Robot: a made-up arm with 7 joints. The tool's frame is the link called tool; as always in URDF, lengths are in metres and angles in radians. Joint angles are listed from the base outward. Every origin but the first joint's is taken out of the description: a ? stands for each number. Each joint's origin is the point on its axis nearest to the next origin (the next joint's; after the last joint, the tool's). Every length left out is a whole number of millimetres.
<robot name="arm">
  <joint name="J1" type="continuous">
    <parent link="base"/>
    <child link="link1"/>
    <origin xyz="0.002 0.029 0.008" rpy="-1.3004 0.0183 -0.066"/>
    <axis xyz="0 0 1"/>
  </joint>
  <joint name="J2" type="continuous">
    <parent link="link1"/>
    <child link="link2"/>
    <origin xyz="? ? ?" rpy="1.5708 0 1.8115"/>
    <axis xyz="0 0 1"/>
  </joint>
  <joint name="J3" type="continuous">
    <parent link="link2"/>
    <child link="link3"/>
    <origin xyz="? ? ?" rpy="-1.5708 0 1.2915"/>
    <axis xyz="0 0 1"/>
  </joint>
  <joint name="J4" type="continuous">
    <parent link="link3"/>
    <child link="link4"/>
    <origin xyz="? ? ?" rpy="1.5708 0 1.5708"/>
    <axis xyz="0 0 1"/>
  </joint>
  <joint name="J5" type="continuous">
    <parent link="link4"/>
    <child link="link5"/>
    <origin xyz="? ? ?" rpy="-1.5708 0 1.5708"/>
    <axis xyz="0 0 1"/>
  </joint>
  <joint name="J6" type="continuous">
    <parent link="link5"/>
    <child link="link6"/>
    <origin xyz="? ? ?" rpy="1.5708 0 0"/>
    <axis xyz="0 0 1"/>
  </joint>
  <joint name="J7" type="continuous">
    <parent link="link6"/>
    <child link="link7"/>
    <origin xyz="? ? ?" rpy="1.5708 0 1.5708"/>
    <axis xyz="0 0 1"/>
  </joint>
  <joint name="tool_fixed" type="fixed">
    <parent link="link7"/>
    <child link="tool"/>
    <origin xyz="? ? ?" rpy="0 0 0"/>
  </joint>
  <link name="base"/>
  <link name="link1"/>
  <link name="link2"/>
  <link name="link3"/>
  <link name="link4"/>
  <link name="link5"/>
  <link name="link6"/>
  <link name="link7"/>
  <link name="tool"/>
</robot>
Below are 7 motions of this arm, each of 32 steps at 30 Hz.
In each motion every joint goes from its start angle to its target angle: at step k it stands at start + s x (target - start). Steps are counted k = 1, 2, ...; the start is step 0. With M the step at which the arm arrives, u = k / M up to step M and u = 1 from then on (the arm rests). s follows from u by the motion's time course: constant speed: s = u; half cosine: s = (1 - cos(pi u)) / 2; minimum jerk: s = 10 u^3 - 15 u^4 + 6 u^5.
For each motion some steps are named. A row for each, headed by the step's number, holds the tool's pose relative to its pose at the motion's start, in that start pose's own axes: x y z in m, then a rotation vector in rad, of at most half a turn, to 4 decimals.
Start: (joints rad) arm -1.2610 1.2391 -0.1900 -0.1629 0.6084 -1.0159 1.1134
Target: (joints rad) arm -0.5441 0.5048 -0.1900 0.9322 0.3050 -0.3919 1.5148
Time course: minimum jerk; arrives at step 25
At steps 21, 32:
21: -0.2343 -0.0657 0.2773 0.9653 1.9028 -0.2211
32: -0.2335 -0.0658 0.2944 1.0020 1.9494 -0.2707

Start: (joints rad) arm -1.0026 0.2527 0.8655 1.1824 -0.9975 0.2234 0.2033
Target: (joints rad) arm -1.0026 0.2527 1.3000 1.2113 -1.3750 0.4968 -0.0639
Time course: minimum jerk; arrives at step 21
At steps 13, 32:
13: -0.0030 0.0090 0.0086 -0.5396 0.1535 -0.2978
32: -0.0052 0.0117 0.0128 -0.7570 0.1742 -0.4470

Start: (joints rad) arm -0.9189 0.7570 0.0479 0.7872 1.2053 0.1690 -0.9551
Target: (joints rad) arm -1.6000 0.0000 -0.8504 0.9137 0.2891 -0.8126 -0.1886
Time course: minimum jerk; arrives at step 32
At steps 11, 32:
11: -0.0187 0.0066 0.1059 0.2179 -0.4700 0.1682
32: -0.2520 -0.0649 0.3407 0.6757 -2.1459 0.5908

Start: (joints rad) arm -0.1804 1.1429 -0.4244 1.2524 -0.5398 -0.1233 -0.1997
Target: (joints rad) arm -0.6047 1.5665 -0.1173 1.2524 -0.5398 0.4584 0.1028
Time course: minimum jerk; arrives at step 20
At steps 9, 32:
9: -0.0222 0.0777 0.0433 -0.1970 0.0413 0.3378
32: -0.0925 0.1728 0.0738 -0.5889 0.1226 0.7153

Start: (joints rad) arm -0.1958 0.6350 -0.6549 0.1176 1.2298 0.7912 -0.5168
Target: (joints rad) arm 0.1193 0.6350 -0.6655 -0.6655 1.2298 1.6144 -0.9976
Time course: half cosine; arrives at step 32
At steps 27, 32:
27: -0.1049 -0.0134 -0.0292 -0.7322 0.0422 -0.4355
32: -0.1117 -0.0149 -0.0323 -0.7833 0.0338 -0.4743

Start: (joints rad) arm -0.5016 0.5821 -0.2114 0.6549 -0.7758 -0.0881 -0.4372
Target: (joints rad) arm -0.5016 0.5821 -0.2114 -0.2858 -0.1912 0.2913 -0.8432
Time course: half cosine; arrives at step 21
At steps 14, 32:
14: 0.0107 -0.0861 0.0773 0.5500 -0.0302 -0.6453
32: -0.0024 -0.1139 0.1002 0.7589 -0.0452 -0.7646

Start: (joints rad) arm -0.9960 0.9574 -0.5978 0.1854 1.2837 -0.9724 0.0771
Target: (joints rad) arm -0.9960 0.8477 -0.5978 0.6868 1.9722 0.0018 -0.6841
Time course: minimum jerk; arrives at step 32
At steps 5, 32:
5: 0.0001 -0.0030 -0.0018 0.0020 0.0320 -0.0446
32: -0.0265 -0.0776 -0.0322 0.0607 0.9881 -1.3929

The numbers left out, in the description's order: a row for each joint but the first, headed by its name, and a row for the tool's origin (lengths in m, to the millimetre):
J2: -0.003 0.011 0
J3: 0.216 -0.055 0
J4: 0.002 -0.021 0
J5: -0.133 -0.008 0
J6: 0 0 0
J7: 0 0.053 0
tool: 0 0 0

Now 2 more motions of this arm.
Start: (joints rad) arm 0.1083 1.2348 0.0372 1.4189 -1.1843 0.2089 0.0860
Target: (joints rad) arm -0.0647 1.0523 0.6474 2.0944 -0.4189 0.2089 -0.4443
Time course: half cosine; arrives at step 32
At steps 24, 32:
24: -0.0142 0.0105 -0.1124 -0.0914 0.5194 -0.2334
32: -0.0244 0.0014 -0.1357 -0.1175 0.6449 -0.3286

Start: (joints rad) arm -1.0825 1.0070 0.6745 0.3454 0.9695 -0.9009 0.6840
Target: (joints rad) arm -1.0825 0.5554 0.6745 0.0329 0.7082 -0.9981 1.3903
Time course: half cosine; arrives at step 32
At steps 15, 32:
15: -0.0069 -0.0183 0.0438 -0.1831 0.0751 0.5239
32: -0.0095 -0.0275 0.0969 -0.3462 0.2507 1.1755

